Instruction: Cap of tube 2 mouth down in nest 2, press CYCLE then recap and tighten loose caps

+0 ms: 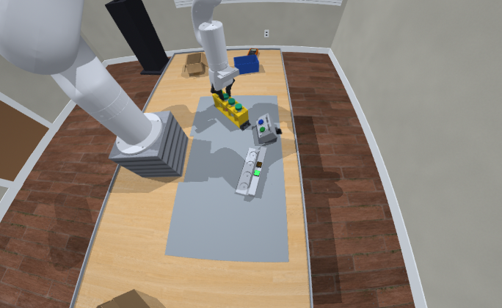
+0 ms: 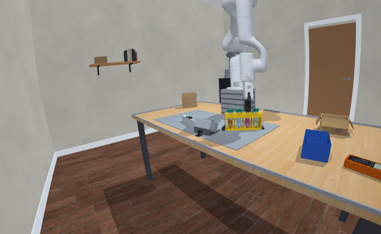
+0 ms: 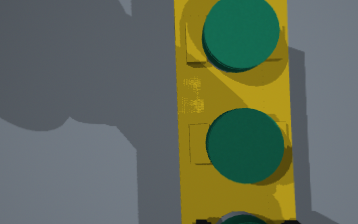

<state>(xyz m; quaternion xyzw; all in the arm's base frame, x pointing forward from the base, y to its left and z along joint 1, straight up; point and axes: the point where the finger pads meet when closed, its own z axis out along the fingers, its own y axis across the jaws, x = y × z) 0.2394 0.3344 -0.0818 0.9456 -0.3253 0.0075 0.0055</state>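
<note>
The green cap lies 10 mm below my hand. Round my hand: green key 210 mm ahead, 140 mm to the right, 60 mm below; key housing 220 mm ahead, 110 mm to the right, 70 mm below; blue key 200 mm ahead, 90 mm to the right, 60 mm below.
</note>
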